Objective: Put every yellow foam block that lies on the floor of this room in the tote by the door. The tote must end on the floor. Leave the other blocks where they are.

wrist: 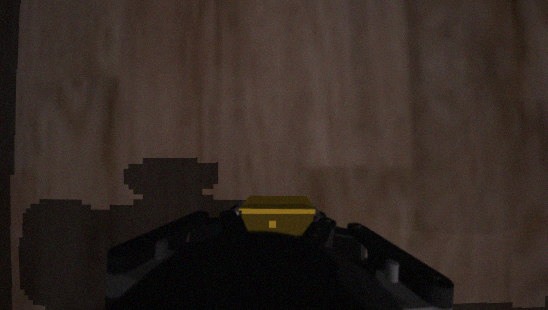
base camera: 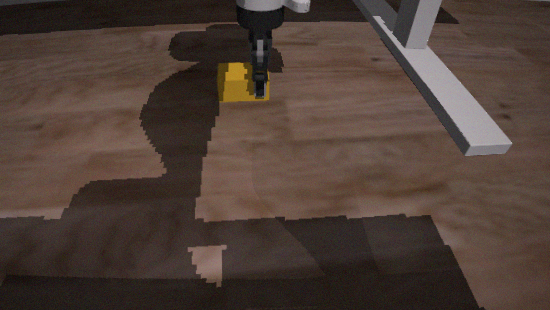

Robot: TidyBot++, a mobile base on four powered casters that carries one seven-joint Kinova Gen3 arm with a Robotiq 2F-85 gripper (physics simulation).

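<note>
A yellow foam block [base camera: 234, 90] [wrist: 277, 219] is on the wooden floor, at the upper middle of the base camera view and at the lower middle of the wrist view. My gripper [base camera: 260, 92] [wrist: 277, 213] points down at the block, with its fingertips low by the floor. In the wrist view a fingertip touches the block on each side, so the gripper is shut on the yellow foam block. The finger in front hides the block's right part in the base camera view. The tote does not show in either view.
A light grey stand [base camera: 450, 100] with a long flat foot and an upright post is on the floor right of the gripper. Its foot slants toward the right front. Dark shadows of the arm and base fall across the floor to the left and in front.
</note>
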